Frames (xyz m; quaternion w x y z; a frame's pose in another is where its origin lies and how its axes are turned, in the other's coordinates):
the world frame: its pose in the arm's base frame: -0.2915 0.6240 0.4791 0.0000 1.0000 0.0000 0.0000
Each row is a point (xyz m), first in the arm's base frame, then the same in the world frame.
Working: the arm's base frame: its pose in the world frame: 0.2915 0.6240 0.4791 0.0000 1.0000 0.0000 0.0000

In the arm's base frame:
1: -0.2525 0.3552 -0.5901
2: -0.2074 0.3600 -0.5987
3: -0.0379 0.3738 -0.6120
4: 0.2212 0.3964 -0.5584
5: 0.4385 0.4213 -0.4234
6: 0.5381 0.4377 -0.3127
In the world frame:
1: 0.0390 0.2688 1.0692
2: 0.0841 0.2640 1.0778
3: 0.2536 0.2502 1.0911
4: 0.5127 0.2276 1.0375
5: 0.7300 0.2027 0.9025
6: 0.8296 0.1863 0.7918

